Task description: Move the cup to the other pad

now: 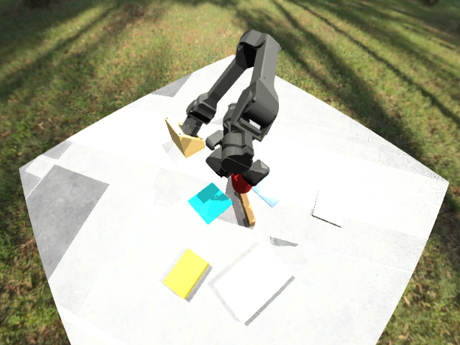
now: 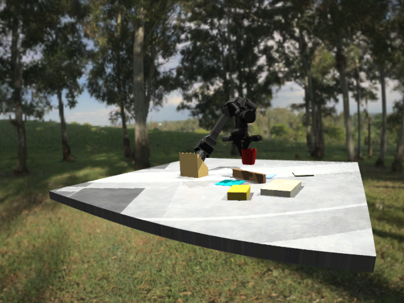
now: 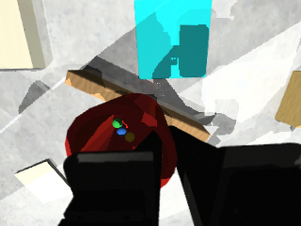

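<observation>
My gripper tip is now 10 mm past the cyan pad, 90 mm to the left of it and 120 mm above it. Round my gripper tip: red cup: 30 mm ahead; pale blue pad: 60 mm ahead, 110 mm to the left, 120 mm below; wooden bar: 20 mm ahead, 10 mm to the left, 100 mm below.
</observation>
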